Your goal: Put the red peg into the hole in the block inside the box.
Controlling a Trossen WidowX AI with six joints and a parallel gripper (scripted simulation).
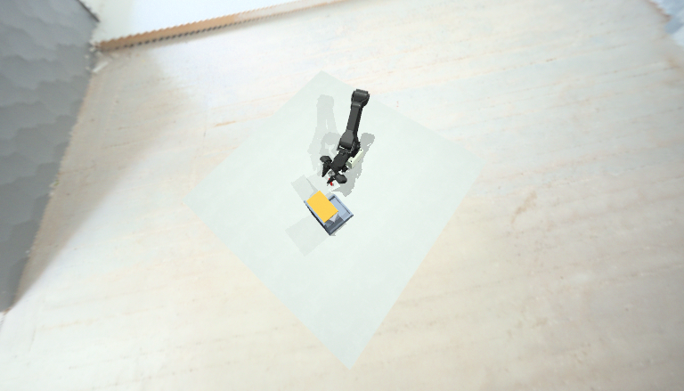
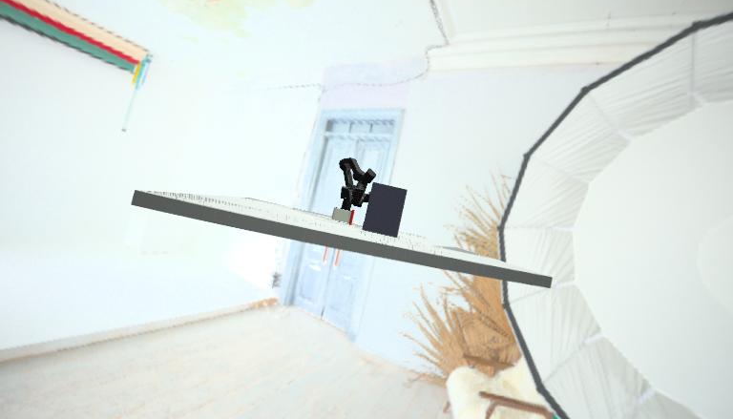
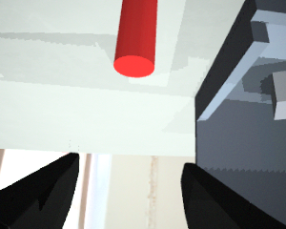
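My gripper tip is 30 mm past the red peg, 10 mm to the right of it and 70 mm above it. Also, from my gripper tip: orange roof (150 mm ahead, 110 mm to the left, 110 mm above); then dark box wall (190 mm ahead, 100 mm to the left).
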